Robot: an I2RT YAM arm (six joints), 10 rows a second.
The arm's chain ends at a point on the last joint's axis. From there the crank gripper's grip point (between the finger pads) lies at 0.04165 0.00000 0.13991 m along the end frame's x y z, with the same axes.
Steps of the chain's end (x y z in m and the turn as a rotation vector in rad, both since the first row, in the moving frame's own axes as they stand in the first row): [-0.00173, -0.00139, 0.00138, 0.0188, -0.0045, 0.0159]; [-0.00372, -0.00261, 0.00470, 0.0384, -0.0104, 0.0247]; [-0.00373, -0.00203, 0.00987, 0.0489, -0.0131, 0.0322]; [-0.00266, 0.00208, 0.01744, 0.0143, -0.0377, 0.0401]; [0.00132, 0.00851, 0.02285, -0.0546, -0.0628, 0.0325]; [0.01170, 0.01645, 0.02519, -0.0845, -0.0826, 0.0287]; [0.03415, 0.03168, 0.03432, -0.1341, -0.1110, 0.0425]
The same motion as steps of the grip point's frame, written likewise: [-0.00234, -0.00336, 0.00155, 0.0188, -0.0045, 0.0159]; [-0.00512, -0.00698, 0.00504, 0.0384, -0.0104, 0.0247]; [-0.00548, -0.00757, 0.01027, 0.0489, -0.0131, 0.0322]; [-0.00795, 0.00163, 0.01891, 0.0143, -0.0377, 0.0401]; [-0.00768, 0.01742, 0.02494, -0.0546, -0.0628, 0.0325]; [-0.00016, 0.02942, 0.02760, -0.0845, -0.0826, 0.0287]; [0.01801, 0.05208, 0.03669, -0.1341, -0.1110, 0.0425]
